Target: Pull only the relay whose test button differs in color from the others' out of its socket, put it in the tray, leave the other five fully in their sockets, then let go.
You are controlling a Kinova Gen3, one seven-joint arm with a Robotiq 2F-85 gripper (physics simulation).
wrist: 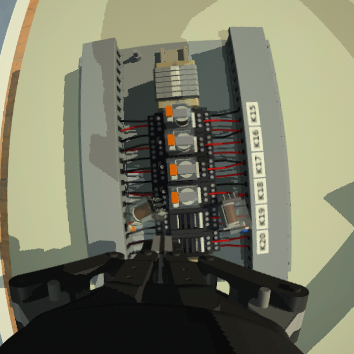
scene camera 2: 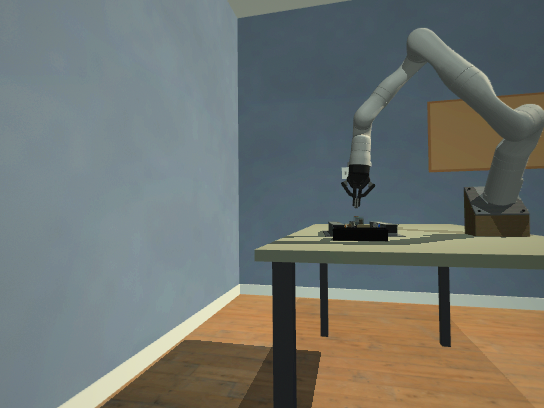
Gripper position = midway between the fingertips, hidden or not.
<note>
I see my gripper (scene camera 2: 356,208) and a grey panel (wrist: 209,56).
My gripper also shows in the wrist view (wrist: 161,247).
</note>
